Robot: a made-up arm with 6 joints. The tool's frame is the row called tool. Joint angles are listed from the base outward. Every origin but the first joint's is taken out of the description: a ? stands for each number. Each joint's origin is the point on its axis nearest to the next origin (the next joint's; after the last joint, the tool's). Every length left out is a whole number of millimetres.
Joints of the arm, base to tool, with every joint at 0 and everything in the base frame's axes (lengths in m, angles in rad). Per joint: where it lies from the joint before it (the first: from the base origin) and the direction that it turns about. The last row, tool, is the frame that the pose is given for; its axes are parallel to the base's.
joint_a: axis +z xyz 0 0 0.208
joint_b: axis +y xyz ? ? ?
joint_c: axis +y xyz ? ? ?
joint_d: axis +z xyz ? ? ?
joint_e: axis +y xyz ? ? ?
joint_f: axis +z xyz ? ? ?
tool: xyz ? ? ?
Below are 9 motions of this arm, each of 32 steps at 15 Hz.
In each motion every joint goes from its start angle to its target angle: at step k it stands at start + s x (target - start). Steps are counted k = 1, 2, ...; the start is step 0. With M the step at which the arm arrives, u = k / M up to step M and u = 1 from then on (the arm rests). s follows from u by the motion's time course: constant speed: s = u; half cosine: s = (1 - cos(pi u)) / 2; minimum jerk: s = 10 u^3 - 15 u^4 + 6 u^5.
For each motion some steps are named. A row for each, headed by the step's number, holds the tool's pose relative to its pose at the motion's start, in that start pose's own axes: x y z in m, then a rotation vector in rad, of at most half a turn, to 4 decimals.
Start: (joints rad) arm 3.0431 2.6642 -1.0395 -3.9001 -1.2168 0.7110
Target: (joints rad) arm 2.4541 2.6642 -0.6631 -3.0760 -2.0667 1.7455
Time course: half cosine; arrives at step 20
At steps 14, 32:
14: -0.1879 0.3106 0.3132 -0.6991 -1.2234 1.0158
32: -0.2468 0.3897 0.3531 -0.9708 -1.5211 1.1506

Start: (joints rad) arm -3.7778 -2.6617 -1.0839 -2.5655 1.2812 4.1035
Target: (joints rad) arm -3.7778 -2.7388 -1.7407 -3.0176 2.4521 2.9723
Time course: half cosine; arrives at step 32
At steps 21, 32:
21: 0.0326 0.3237 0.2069 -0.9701 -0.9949 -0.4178
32: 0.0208 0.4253 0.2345 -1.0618 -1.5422 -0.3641

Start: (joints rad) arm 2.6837 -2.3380 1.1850 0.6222 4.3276 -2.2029
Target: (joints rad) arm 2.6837 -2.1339 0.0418 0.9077 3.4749 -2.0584
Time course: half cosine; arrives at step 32
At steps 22, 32:
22: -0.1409 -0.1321 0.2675 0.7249 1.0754 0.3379
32: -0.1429 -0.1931 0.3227 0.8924 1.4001 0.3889

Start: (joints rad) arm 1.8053 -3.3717 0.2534 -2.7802 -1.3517 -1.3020
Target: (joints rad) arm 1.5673 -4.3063 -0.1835 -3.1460 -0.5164 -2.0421
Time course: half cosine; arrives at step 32
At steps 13, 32:
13: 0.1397 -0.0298 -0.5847 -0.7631 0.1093 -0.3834
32: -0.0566 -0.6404 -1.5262 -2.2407 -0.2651 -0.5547

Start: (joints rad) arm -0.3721 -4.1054 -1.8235 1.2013 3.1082 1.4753
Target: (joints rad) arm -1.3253 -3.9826 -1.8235 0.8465 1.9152 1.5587
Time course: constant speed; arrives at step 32
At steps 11, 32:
11: -0.0762 -0.2266 0.0231 -0.4933 -0.0551 0.4680
32: -0.0247 -0.7340 0.1146 -1.2787 -0.5872 1.3374

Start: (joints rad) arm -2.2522 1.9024 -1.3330 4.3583 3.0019 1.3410
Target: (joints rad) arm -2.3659 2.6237 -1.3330 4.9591 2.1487 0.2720
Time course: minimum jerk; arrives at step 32
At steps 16, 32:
16: 0.2504 0.0310 0.2868 -0.2866 -0.4523 -0.8898
32: 0.4100 0.0426 0.6477 -0.3263 -0.8722 -1.8379

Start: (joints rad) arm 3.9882 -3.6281 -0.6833 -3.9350 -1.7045 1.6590
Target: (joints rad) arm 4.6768 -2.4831 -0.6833 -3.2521 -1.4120 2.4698
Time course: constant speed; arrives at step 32
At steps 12, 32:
12: -0.4182 0.3398 0.2939 -0.1090 -0.0414 -0.1328
32: -0.2993 1.0437 0.9177 -0.4508 0.2267 -0.0254

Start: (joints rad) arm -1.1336 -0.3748 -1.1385 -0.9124 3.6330 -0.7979
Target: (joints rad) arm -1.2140 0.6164 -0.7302 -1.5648 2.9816 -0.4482
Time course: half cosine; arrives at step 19
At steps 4, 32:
4: -0.1421 -0.0024 0.0341 0.0501 0.0647 0.1544
32: -0.9415 -0.3850 0.8627 1.1116 0.6422 1.1124

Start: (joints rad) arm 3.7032 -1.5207 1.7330 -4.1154 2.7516 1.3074
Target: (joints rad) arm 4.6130 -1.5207 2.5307 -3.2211 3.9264 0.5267
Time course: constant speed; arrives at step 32
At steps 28, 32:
28: -0.1816 -0.5415 -0.0247 0.0391 0.8416 -2.1629
32: -0.2274 -0.5832 0.0165 -0.0238 0.8409 -2.4756

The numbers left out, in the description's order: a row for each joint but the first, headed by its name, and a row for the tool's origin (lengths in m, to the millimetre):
joint_b: 0 0.023 0
joint_c: 0 0 0.731
joint_d: 0 0 0.696
joint_e: 0 0 0
joint_f: 0 0 0.098
tool: 0 0 0

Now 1 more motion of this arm.
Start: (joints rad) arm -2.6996 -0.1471 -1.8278 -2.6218 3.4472 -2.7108
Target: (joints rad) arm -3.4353 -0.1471 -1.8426 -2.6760 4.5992 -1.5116
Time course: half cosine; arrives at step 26
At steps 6, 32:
6: -0.0118 0.0671 0.0134 0.0007 -0.1198 0.0954
32: 0.0452 0.5073 0.2010 -0.5837 -0.5813 0.4991

